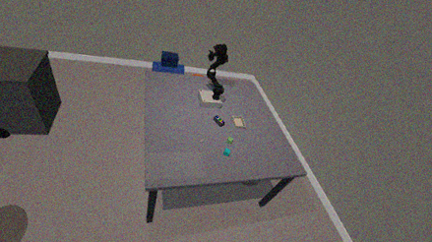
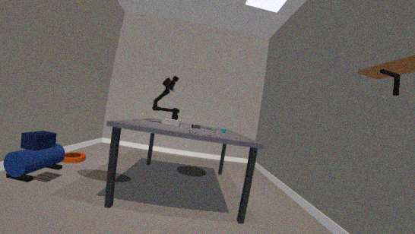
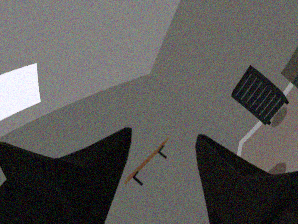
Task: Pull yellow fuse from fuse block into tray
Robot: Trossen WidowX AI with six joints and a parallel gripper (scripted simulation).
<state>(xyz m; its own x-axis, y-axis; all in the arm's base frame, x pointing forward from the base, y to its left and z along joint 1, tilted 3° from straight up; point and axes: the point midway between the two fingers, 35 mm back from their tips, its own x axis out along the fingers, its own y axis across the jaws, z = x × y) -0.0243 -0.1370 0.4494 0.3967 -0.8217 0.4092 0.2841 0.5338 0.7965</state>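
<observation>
Now: gripper tip 32 cm short of the yellow fuse, 18 cm to the right of it and 50 cm above it. Also, from my gripper tip: tray (29 cm ahead, 37 cm to the left, 52 cm below).
</observation>
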